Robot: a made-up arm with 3 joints.
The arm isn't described. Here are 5 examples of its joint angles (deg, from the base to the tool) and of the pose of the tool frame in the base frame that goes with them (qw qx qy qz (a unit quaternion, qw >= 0); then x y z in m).
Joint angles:
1: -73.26 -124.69 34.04
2: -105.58 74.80 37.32
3: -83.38 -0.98 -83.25
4: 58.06 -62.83 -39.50
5: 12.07 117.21 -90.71
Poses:
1: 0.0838 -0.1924 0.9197 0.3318 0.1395 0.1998 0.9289
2: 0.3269 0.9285 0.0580 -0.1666 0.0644 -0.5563 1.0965
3: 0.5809 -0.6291 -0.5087 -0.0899 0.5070 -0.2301 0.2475
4: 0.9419 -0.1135 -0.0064 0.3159 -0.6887 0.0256 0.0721
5: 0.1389 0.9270 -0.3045 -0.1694 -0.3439 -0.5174 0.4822
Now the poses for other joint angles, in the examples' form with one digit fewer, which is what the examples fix.
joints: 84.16 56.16 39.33
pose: 0.187 0.208 -0.284 0.917 -0.471 -0.657 0.016
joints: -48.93 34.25 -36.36
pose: 0.263 -0.892 -0.309 0.200 0.331 -0.666 0.230
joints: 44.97 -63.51 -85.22
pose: 0.921 -0.012 0.257 0.291 -0.597 0.065 0.268
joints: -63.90 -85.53 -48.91
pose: 0.492 -0.080 -0.849 0.178 0.319 0.230 0.243
